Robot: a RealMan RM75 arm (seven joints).
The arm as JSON. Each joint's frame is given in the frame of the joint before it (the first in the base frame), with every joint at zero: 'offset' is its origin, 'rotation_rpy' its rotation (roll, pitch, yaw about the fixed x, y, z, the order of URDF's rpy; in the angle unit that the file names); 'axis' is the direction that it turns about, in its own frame. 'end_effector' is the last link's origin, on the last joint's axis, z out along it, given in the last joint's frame.
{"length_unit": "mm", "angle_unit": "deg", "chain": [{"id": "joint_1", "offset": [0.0, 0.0, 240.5], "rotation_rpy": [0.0, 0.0, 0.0], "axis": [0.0, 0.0, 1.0]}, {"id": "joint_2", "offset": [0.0, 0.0, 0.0], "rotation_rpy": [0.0, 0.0, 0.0], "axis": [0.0, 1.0, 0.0]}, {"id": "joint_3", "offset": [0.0, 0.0, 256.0], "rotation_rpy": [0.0, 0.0, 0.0], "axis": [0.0, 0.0, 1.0]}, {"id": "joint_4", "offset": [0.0, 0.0, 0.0], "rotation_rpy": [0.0, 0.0, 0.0], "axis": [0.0, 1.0, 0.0]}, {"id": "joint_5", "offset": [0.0, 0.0, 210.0], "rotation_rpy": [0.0, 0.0, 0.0], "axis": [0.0, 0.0, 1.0]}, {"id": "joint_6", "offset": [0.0, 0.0, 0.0], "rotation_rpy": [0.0, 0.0, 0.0], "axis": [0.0, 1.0, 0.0]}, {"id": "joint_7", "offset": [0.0, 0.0, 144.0], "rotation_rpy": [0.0, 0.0, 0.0], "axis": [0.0, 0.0, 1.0]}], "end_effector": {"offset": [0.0, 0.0, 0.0], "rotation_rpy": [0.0, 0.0, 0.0]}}
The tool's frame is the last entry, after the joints.
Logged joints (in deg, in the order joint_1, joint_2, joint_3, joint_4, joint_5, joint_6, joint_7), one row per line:
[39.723, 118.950, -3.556, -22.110, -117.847, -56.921, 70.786]
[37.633, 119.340, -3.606, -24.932, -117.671, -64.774, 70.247]
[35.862, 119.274, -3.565, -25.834, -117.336, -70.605, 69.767]
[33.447, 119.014, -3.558, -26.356, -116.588, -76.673, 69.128]
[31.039, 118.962, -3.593, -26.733, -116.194, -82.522, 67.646]
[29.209, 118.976, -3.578, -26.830, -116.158, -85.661, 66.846]
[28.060, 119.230, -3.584, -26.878, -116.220, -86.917, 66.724]
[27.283, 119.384, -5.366, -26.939, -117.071, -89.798, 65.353]
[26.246, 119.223, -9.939, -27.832, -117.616, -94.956, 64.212]
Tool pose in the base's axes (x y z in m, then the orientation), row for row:
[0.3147, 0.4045, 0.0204, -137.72, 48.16, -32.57]
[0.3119, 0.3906, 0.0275, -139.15, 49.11, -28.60]
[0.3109, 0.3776, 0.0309, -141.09, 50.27, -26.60]
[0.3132, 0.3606, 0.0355, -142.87, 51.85, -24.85]
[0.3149, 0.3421, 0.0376, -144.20, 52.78, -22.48]
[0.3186, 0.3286, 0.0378, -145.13, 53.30, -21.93]
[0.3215, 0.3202, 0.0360, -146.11, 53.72, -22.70]
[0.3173, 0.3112, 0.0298, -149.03, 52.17, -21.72]
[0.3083, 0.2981, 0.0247, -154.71, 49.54, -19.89]
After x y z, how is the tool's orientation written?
As angles about the fixed x, y, z axes (roll, pitch, yaw), in degrees.
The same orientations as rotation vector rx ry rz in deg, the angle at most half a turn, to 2 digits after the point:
[-111.32, 54.51, 39.15]
[-114.33, 50.80, 43.26]
[-116.47, 48.75, 46.75]
[-118.06, 46.97, 50.47]
[-119.99, 44.49, 53.54]
[-120.78, 43.77, 54.94]
[-120.91, 44.30, 55.56]
[-124.97, 42.02, 55.99]
[-132.54, 37.64, 56.98]

